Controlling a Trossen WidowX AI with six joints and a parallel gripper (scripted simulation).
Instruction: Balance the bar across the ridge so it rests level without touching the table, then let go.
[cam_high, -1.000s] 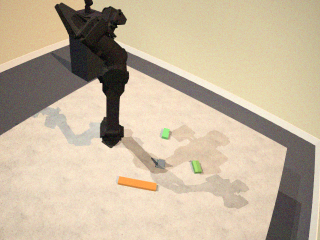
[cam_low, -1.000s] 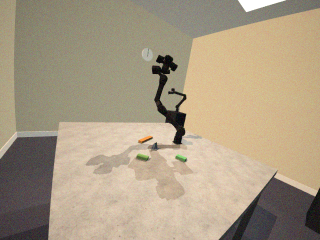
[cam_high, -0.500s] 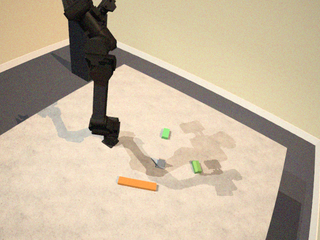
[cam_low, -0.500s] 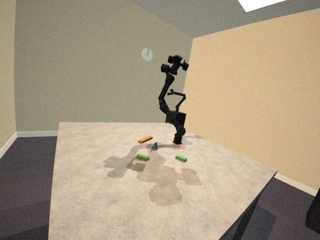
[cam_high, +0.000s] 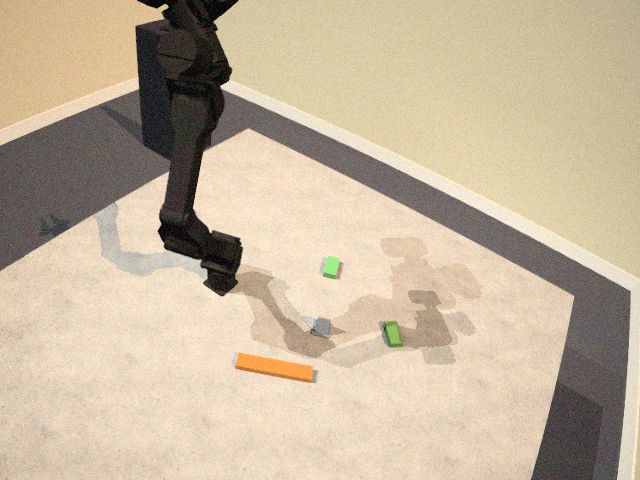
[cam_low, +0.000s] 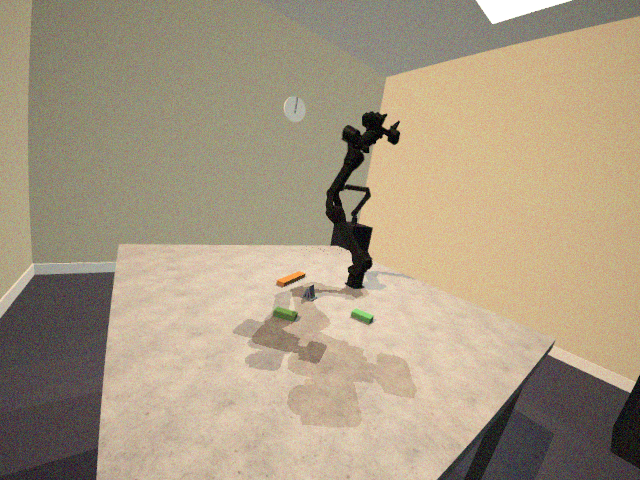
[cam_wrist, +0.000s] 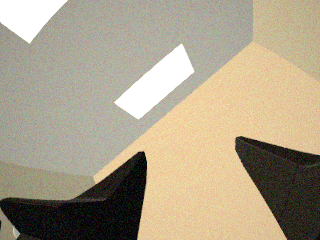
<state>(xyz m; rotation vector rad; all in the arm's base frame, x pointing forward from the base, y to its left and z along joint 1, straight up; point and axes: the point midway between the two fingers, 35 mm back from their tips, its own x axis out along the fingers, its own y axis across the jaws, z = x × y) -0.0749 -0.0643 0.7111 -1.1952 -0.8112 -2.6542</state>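
My gripper tip is now 350 mm short of the orange bar, 50 mm to the left of it and 730 mm above it.
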